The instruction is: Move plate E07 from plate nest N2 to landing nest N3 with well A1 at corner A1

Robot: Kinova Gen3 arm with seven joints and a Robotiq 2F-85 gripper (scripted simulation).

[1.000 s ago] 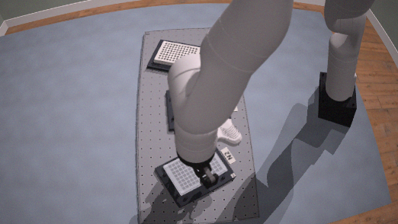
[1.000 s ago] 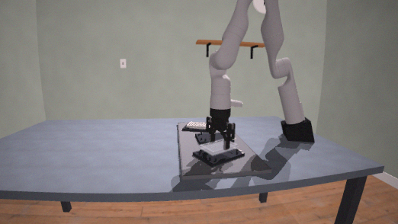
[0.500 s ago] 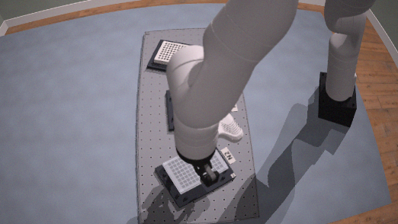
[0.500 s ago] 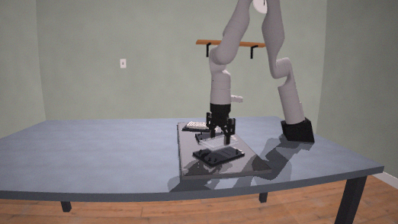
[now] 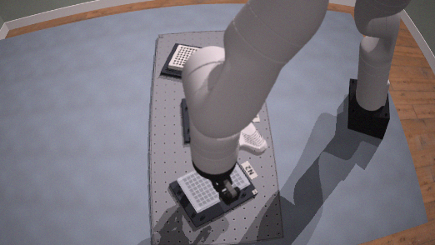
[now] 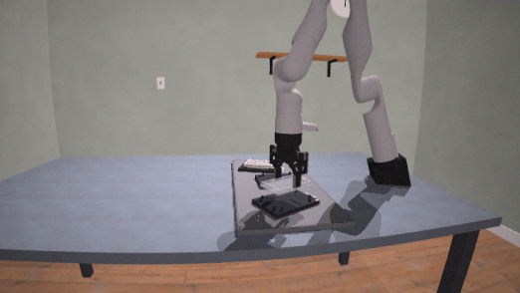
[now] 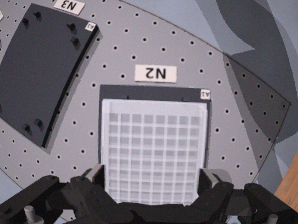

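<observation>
My gripper is now 190 mm to the left of the landing nest N3, 70 mm above it and 20 mm short of it. Round my hand: N2 label: 80 mm behind, 70 mm below, 60 mm to the right; then plate nest N2: 70 mm below; then plate: 10 mm below.
</observation>
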